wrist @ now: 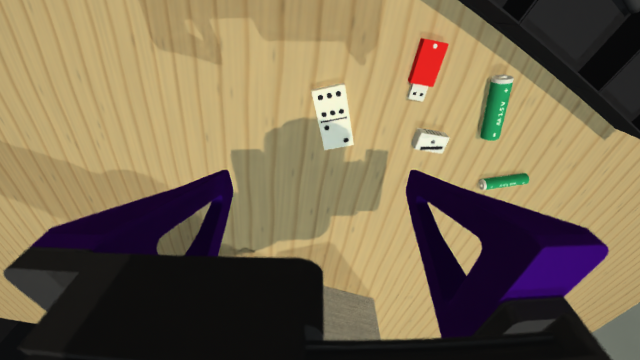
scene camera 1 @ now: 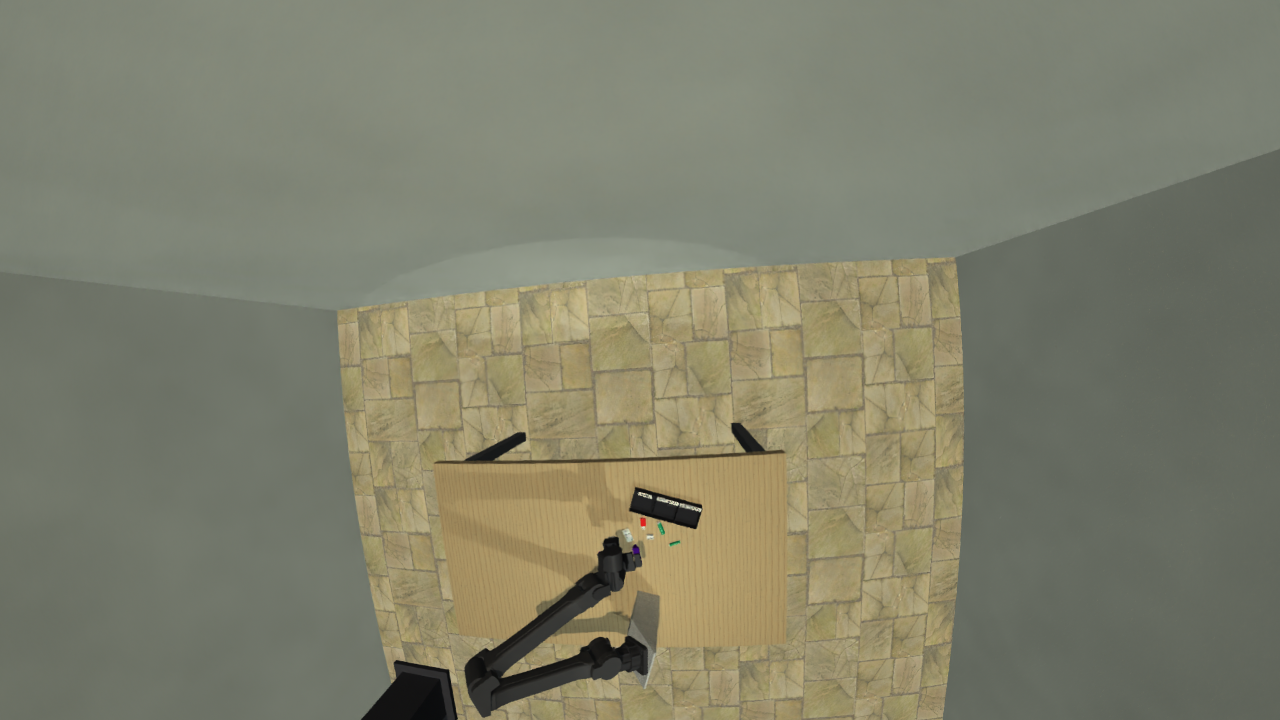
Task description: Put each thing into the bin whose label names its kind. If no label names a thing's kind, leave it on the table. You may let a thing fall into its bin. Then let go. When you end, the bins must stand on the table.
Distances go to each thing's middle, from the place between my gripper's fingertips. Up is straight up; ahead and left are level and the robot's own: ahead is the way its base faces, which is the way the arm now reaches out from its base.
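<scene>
A pencil sharpener (wrist: 428,140) is 80 mm below my hand and 90 mm to the right of it. The joined black bins (scene camera 1: 644,502) are 120 mm ahead of my hand, 150 mm to the right of it and 70 mm below it, and going by their middles, of the things named here the bins are the farthest from my hand. I see the red USB stick (wrist: 429,56) 50 mm ahead of my hand, 70 mm to the right of it and 80 mm below it. As for the white domino (wrist: 331,106), it is 10 mm to the right of my hand and 80 mm below it.
</scene>
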